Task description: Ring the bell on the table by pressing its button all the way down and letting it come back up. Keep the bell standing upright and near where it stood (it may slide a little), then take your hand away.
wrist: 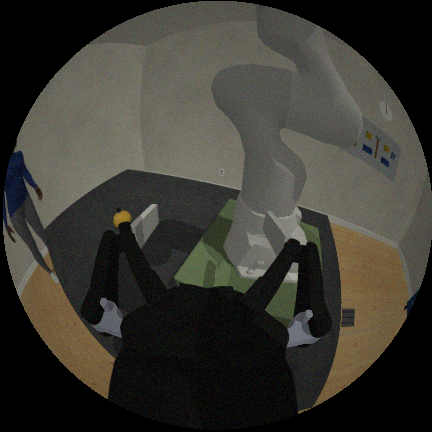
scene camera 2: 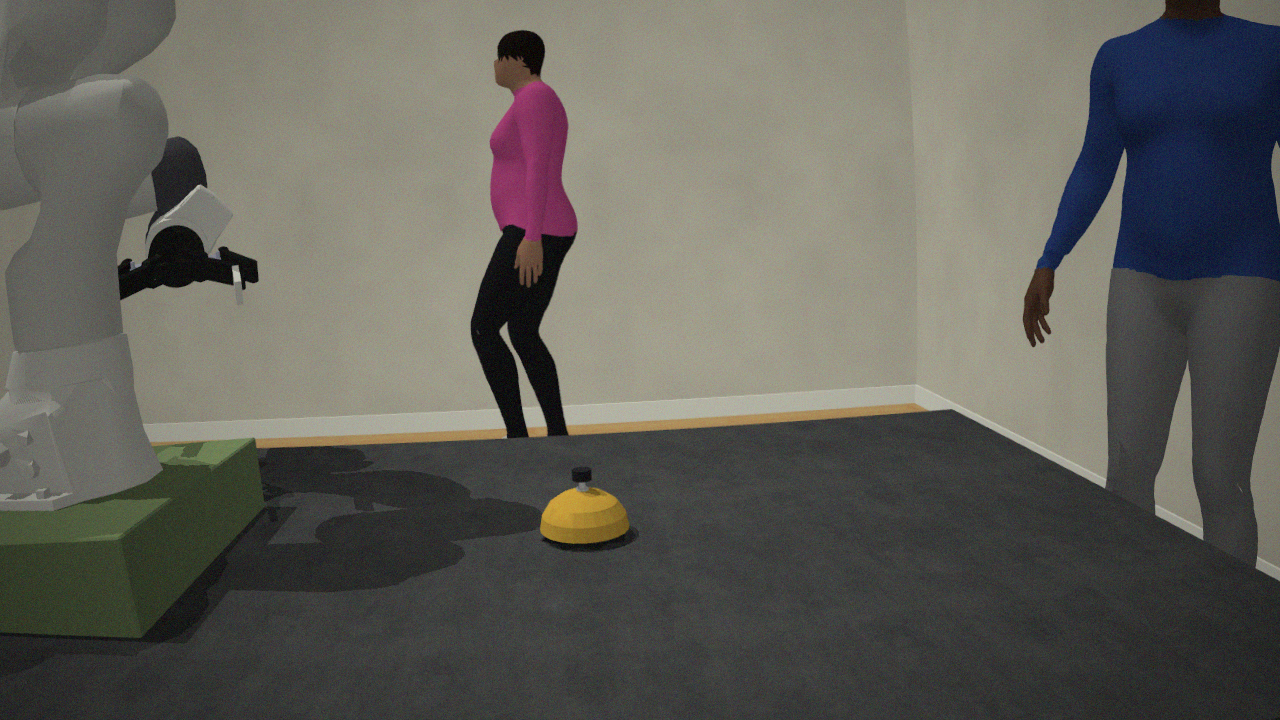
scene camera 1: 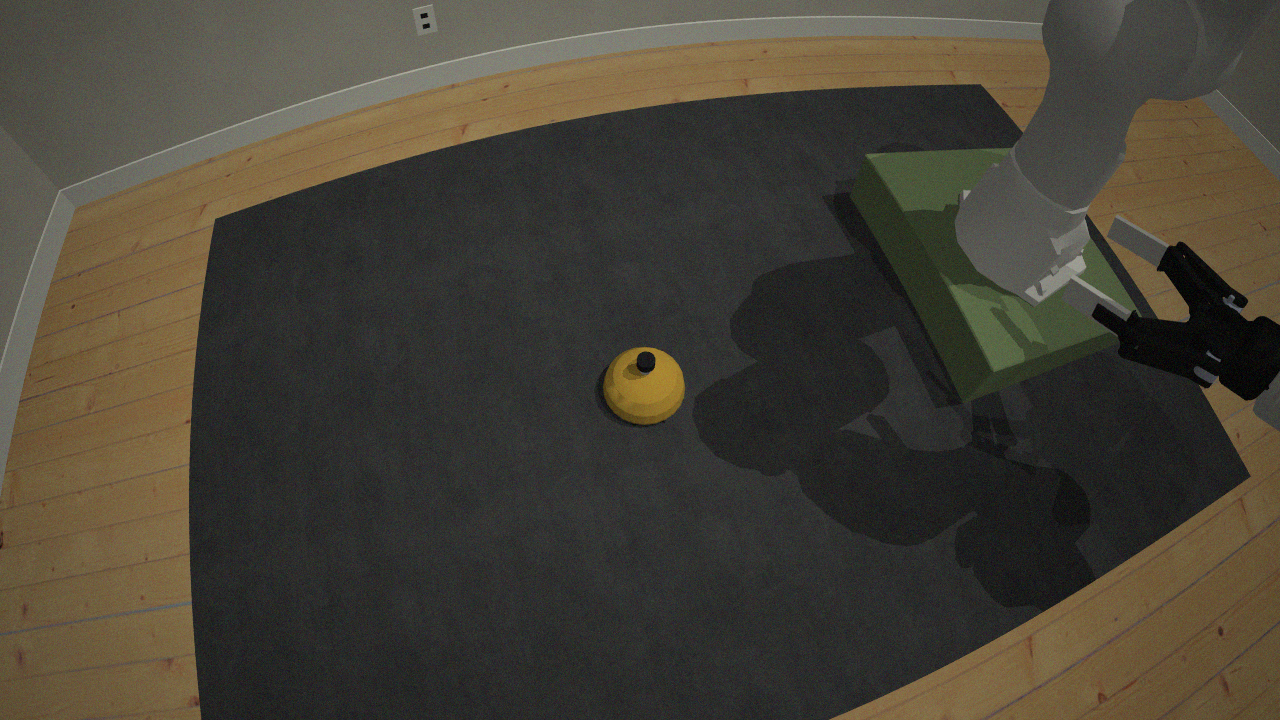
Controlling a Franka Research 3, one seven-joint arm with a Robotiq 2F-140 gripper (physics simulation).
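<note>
A yellow dome bell [scene camera 1: 644, 398] [scene camera 2: 584, 519] [wrist: 121, 219] stands upright on the dark table top [scene camera 1: 402, 492] [scene camera 2: 850, 608]. Its black button [scene camera 1: 645, 361] [scene camera 2: 581, 473] sits raised on top, with a short pale stem showing under it in scene camera 2. My gripper [scene camera 1: 1093, 253] [scene camera 2: 179, 291] [wrist: 210, 216] is wide open with nothing between its fingers. It is well away from the bell, at the right in scene camera 1 and high at the left in scene camera 2, beside the arm's base. One finger is hidden partly behind the arm in scene camera 2.
The arm's base stands on a green block [scene camera 1: 921, 179] [scene camera 2: 80, 582] [wrist: 197, 262], which lies between my gripper and the bell in scene camera 1. A person in pink [scene camera 2: 537, 161] and a person in blue [scene camera 2: 1181, 152] [wrist: 17, 185] stand beyond the table's edges.
</note>
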